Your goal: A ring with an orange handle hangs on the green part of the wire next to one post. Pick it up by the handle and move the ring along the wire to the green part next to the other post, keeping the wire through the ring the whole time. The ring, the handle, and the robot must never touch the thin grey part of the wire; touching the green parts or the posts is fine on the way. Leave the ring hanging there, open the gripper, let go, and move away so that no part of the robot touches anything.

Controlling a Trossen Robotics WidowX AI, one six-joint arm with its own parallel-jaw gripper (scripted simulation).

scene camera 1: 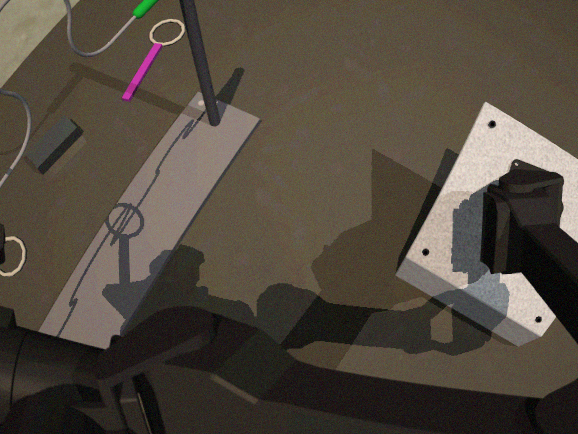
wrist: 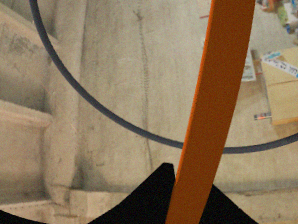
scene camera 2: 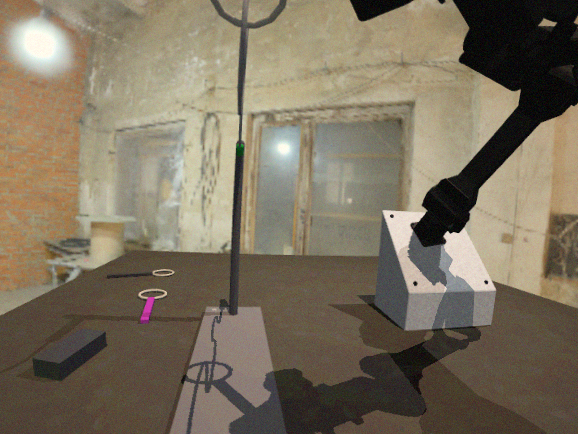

A dark block shows in scene camera 1 and in scene camera 2; in the wrist view it is out of frame. One and the same spot on the dark block: (scene camera 1: pixel 64 133) is (scene camera 2: pixel 90 336).
